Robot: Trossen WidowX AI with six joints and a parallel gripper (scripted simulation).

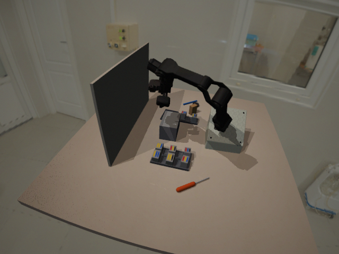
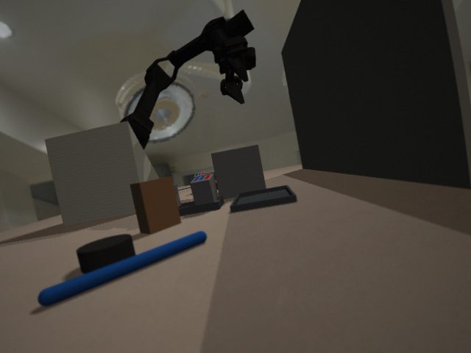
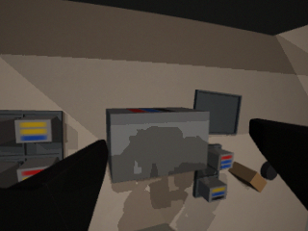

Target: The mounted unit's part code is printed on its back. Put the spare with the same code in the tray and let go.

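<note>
Now: the grey spare block 200 mm below my gripper tip, 190 mm behind it and 130 mm to the left of it. The rest, counted from my gripper tip: mounted unit (190 mm below, 50 mm behind, 40 mm to the right); then tall dark panel (190 mm ahead, 40 mm to the right, 20 mm below); then dark shallow tray (240 mm below, 220 mm to the right, 10 mm behind).
</note>
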